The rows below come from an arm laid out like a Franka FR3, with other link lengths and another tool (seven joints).
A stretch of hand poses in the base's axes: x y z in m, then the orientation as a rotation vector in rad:
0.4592, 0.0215, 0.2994, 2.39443, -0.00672, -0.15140
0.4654, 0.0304, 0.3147, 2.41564, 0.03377, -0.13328
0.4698, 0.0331, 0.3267, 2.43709, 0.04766, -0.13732
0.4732, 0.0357, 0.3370, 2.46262, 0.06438, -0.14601
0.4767, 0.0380, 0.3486, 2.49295, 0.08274, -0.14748
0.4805, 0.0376, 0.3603, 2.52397, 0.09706, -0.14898
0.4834, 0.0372, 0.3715, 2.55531, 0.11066, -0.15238
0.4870, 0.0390, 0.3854, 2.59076, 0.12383, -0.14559
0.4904, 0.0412, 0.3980, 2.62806, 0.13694, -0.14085
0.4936, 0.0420, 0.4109, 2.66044, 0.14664, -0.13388
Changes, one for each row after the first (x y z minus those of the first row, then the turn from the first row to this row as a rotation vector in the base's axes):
0.0062, 0.0089, 0.0153, 0.02235, -0.00268, 0.03333
0.0106, 0.0116, 0.0273, 0.04470, 0.00309, 0.04102
0.0140, 0.0142, 0.0376, 0.07156, 0.01269, 0.04910
0.0175, 0.0165, 0.0492, 0.10306, 0.01728, 0.05995
0.0213, 0.0161, 0.0609, 0.13505, 0.02069, 0.06774
0.0242, 0.0157, 0.0721, 0.16743, 0.02516, 0.07433
0.0278, 0.0175, 0.0860, 0.20345, 0.02219, 0.08301
0.0312, 0.0197, 0.0986, 0.24146, 0.02056, 0.09078
0.0344, 0.0205, 0.1115, 0.27424, 0.01677, 0.09700

